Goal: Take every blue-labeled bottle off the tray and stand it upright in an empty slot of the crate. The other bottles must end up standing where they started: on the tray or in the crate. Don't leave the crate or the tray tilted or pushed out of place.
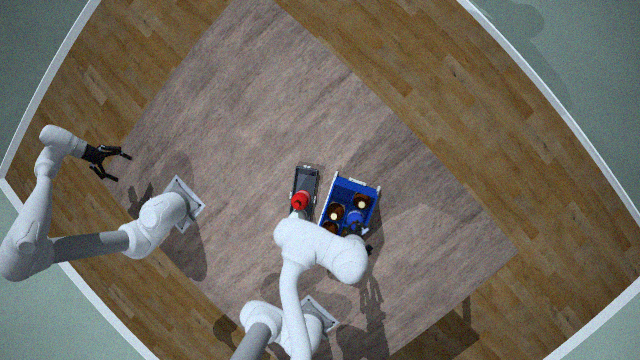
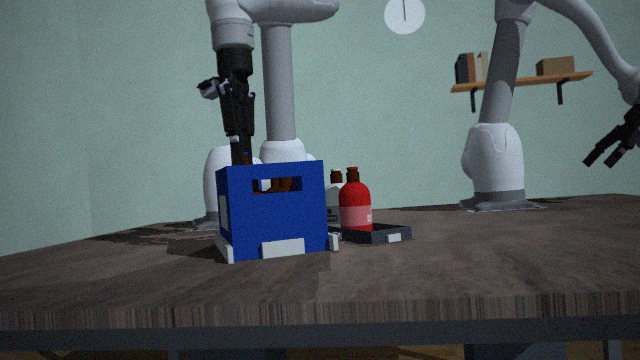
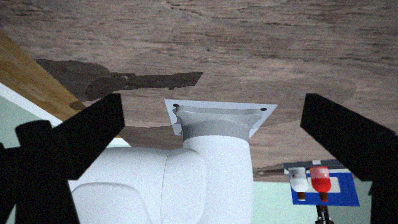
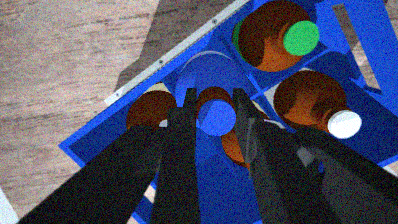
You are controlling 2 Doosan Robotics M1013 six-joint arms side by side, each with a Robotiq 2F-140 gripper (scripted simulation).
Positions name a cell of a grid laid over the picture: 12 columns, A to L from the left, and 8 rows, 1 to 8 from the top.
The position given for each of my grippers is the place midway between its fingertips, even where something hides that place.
Note:
I see my left gripper (image 1: C4), my right gripper (image 2: E4), a red bottle (image 2: G5), a blue-labeled bottle (image 4: G3), a blue crate (image 2: E5) and a dark tray (image 2: H6).
The blue crate is seen too in image 3 (image 3: K7) and in image 4 (image 4: K3). The dark tray is seen too in image 1 (image 1: F4). My left gripper shows as well in image 3 (image 3: G4).

